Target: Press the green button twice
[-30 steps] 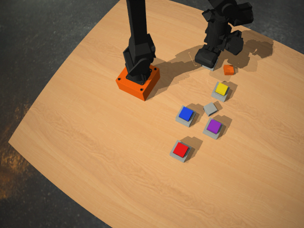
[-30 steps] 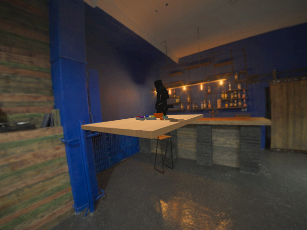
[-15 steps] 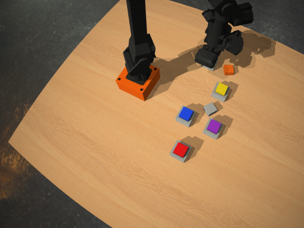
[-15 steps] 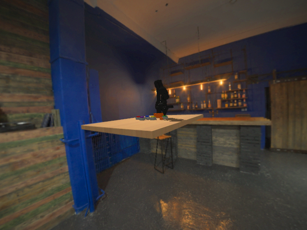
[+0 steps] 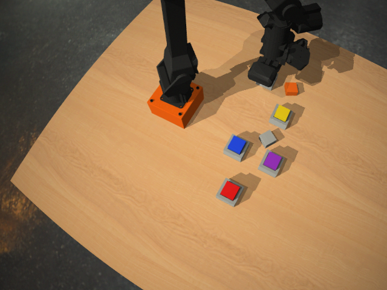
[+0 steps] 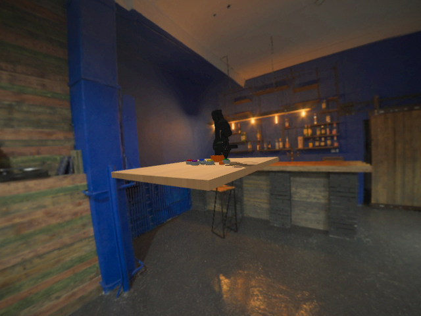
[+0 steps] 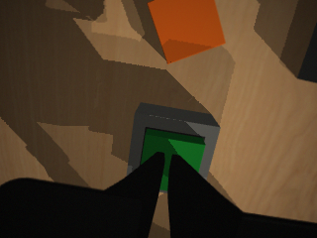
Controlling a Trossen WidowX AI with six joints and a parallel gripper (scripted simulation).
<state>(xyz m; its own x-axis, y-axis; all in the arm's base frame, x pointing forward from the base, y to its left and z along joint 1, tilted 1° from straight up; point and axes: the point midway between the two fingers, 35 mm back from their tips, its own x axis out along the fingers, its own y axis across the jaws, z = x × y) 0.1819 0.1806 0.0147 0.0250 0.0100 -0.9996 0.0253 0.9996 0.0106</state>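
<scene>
Right now the green button is 1 cm below my gripper tip. The rest, counted from my gripper tip: orange block: 7 cm ahead, 2 cm below; then grey block: 17 cm to the right, 7 cm ahead, 2 cm below; then yellow button: 10 cm to the right, 7 cm ahead.
</scene>
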